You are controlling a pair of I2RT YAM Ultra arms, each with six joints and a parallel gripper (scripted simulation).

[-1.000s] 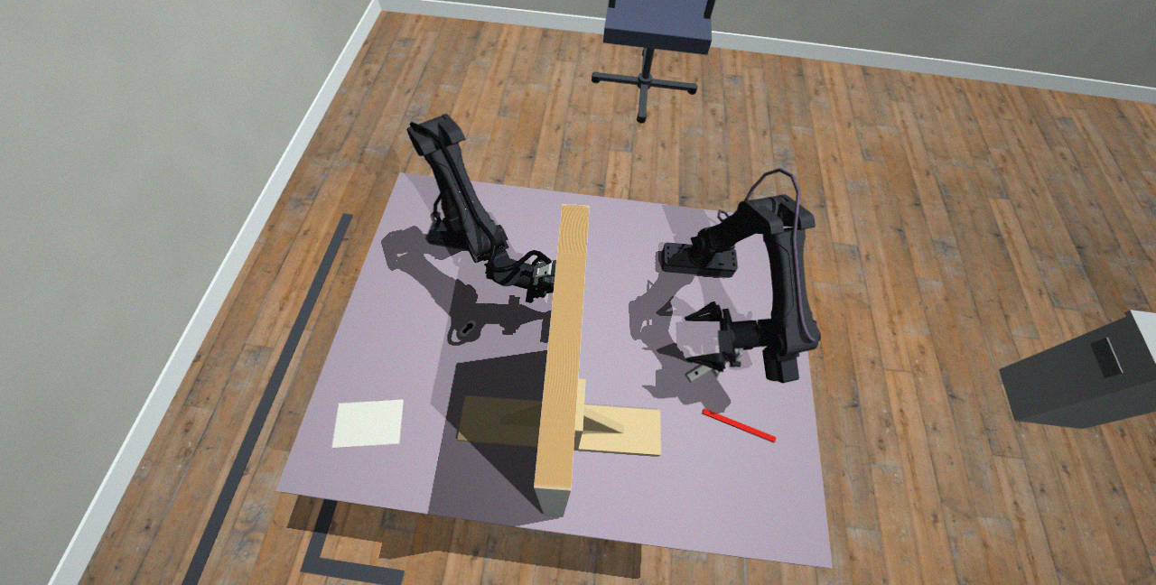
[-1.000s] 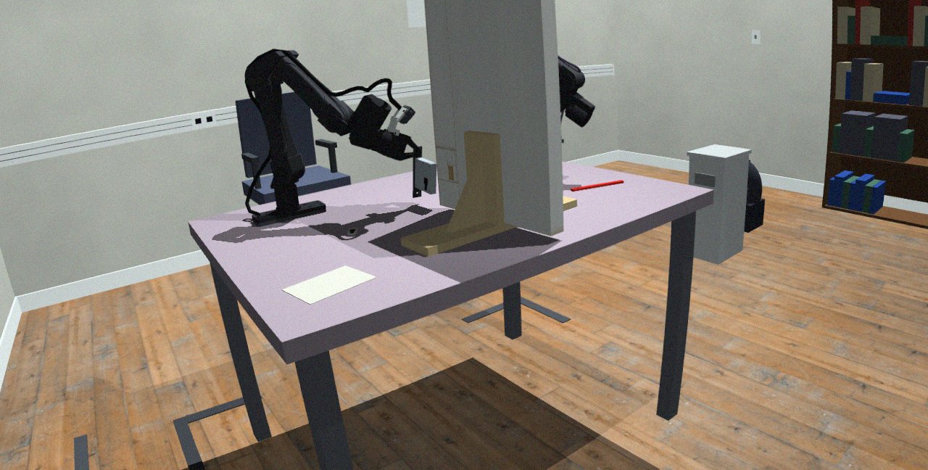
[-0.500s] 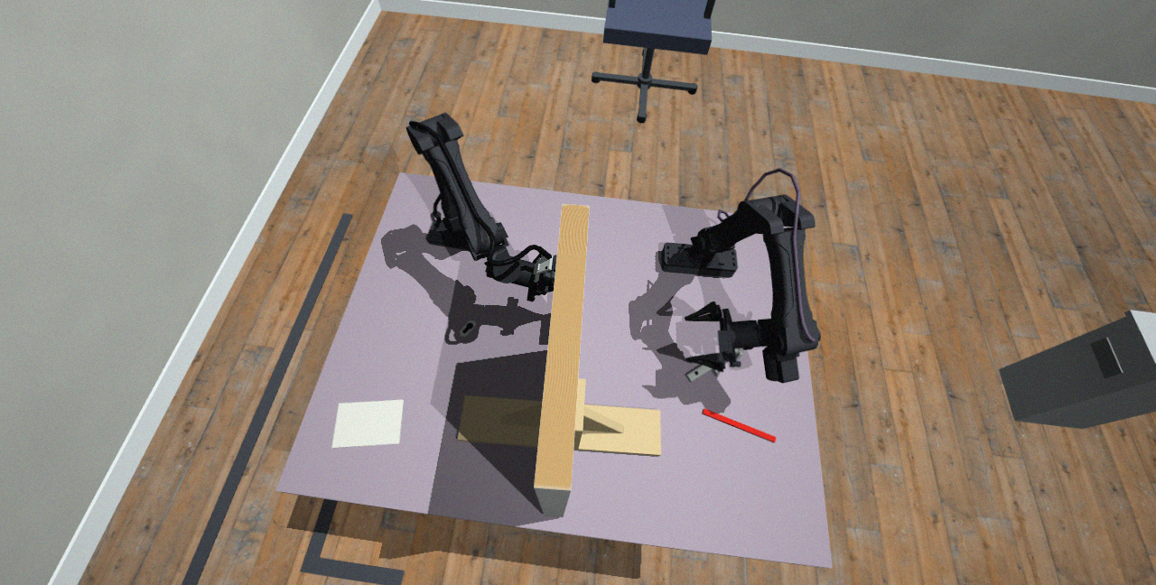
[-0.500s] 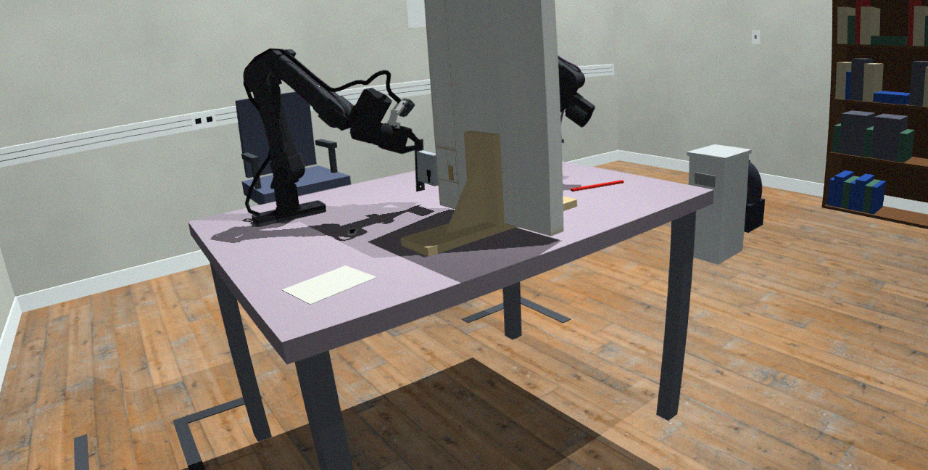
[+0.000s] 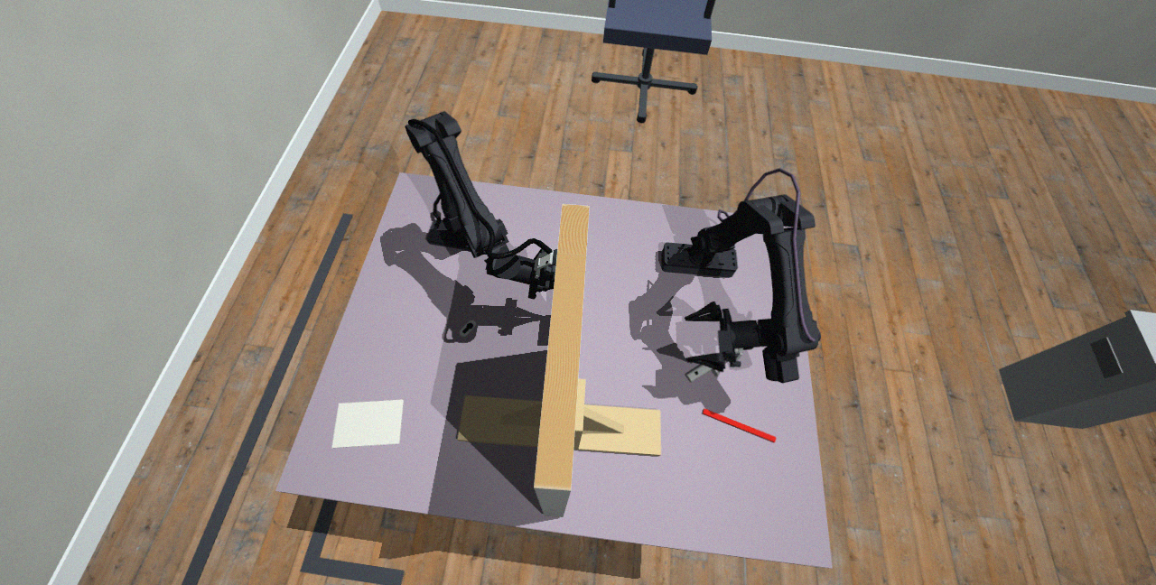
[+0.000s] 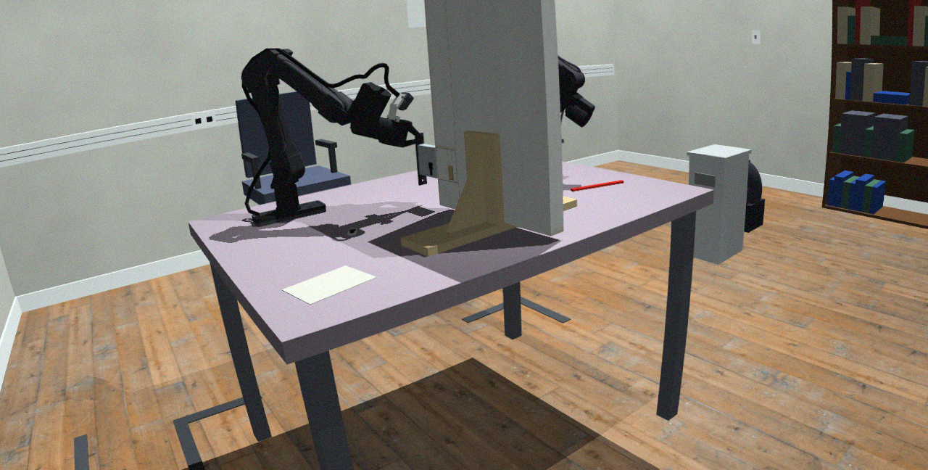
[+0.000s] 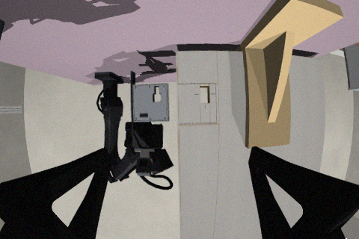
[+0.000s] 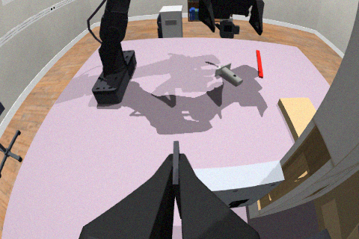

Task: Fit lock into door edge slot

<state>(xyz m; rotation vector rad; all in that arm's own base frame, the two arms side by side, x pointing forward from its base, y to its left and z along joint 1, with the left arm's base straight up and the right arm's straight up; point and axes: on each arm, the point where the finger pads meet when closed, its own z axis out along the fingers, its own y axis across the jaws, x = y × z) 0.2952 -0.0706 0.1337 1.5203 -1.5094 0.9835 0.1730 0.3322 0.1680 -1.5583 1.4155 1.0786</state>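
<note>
Right now my right hand is 5 cm above the lock and 4 cm short of it. Round my right hand: red rod 43 cm to the left, 24 cm ahead, 17 cm below; cylinder piece 35 cm to the left, 17 cm below, 11 cm ahead; keyhole plate 26 cm to the right, 18 cm below, 7 cm ahead.
</note>
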